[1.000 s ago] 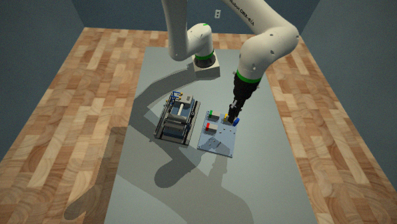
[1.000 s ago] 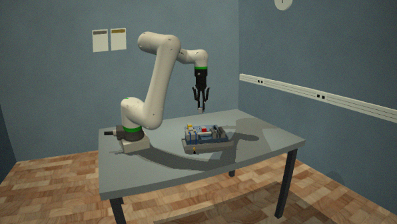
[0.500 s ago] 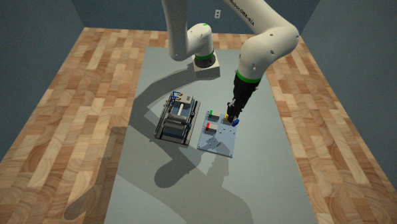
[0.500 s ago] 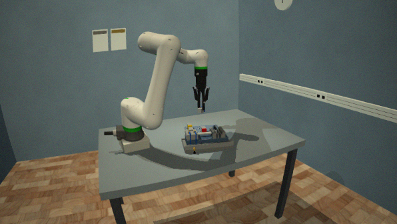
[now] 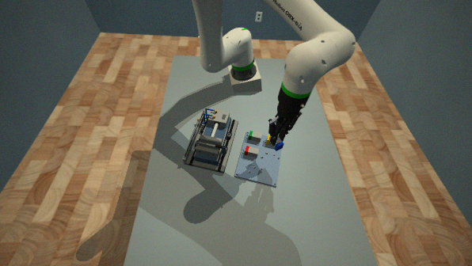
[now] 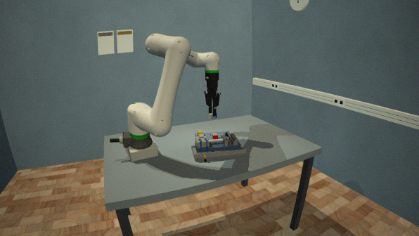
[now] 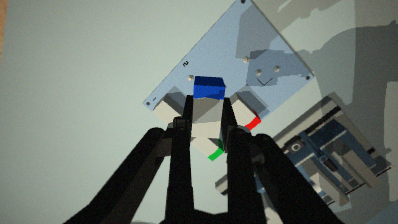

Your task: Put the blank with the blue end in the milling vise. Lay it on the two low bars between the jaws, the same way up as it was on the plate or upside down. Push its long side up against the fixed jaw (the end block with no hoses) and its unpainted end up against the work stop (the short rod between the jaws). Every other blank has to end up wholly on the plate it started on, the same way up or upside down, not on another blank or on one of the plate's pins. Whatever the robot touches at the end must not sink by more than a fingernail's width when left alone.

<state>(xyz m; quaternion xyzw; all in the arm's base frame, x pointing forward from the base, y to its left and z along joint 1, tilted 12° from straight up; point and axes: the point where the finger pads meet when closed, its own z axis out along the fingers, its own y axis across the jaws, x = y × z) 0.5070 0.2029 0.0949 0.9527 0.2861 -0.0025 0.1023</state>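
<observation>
Now: hand 24 cm to the left of the work stop, 10 cm above it and 2 cm short of it. The rest, counted from my hand: yellow-ended blank (16 cm below, 9 cm behind, 1 cm to the left); then red-ended blank (16 cm below, 9 cm to the right, 1 cm behind); then plate (18 cm below, 5 cm to the right).
</observation>
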